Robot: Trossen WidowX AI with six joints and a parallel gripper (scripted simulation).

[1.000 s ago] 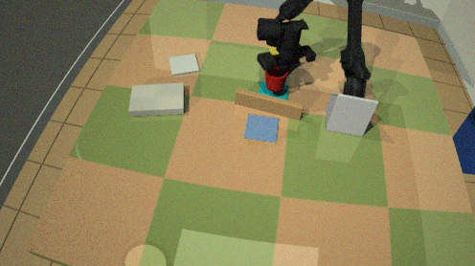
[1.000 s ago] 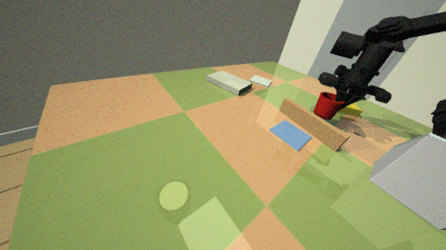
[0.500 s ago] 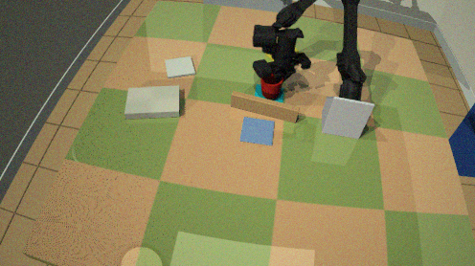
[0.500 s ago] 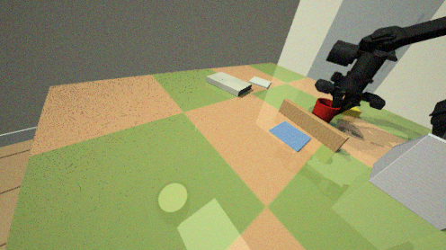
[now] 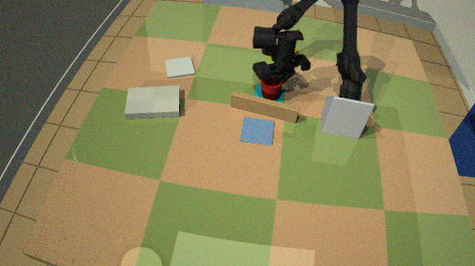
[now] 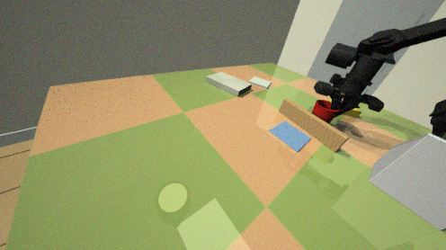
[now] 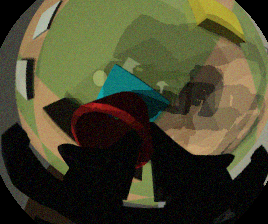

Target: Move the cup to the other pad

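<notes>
Right now the red cup is 30 mm ahead of my gripper tip and 20 mm to the left of it. The rest, counted from my gripper tip: wooden bar: 100 mm to the left, 30 mm ahead, 20 mm below; blue pad: 180 mm to the left, 50 mm below, 40 mm ahead; teal pad: 50 mm below, 30 mm ahead, 20 mm to the left.
</notes>
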